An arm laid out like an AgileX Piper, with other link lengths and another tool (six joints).
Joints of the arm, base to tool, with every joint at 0 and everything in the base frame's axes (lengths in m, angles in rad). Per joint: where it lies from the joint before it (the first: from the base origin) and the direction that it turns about. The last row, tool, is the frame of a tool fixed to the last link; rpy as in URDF.
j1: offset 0 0 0.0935 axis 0 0 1
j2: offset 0 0 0 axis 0 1 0
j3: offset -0.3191 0 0.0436 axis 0 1 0
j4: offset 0.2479 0 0.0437 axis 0.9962 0 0.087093
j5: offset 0 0 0 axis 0 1 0
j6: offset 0.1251 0 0.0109 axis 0.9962 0 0.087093
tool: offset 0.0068 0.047 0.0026 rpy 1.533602 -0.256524 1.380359
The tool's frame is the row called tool.
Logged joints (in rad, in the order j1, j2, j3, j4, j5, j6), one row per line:
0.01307, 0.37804, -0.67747, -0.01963, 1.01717, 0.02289
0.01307, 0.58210, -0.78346, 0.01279, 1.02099, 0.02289
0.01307, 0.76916, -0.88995, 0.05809, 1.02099, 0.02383
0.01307, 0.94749, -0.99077, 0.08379, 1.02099, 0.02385
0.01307, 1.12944, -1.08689, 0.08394, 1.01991, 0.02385
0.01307, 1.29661, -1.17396, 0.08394, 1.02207, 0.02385
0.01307, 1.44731, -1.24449, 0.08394, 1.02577, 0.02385
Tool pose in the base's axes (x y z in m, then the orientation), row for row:
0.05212, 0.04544, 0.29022, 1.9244, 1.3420, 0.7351
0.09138, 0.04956, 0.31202, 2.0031, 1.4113, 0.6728
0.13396, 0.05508, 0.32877, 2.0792, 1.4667, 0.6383
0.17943, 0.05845, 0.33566, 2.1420, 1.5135, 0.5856
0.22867, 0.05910, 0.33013, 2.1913, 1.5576, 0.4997
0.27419, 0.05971, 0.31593, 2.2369, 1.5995, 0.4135
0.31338, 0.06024, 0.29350, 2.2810, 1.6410, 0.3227
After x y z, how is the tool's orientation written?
As a rotation vector, in radians.
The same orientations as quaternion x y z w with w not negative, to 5 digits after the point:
0.73753, 0.51432, 0.28173, 0.33490
0.75303, 0.53055, 0.25293, 0.29579
0.76612, 0.54044, 0.23519, 0.25625
0.77660, 0.54873, 0.21231, 0.22518
0.78481, 0.55785, 0.17897, 0.20213
0.79135, 0.56585, 0.14628, 0.17940
0.79659, 0.57308, 0.11270, 0.15595

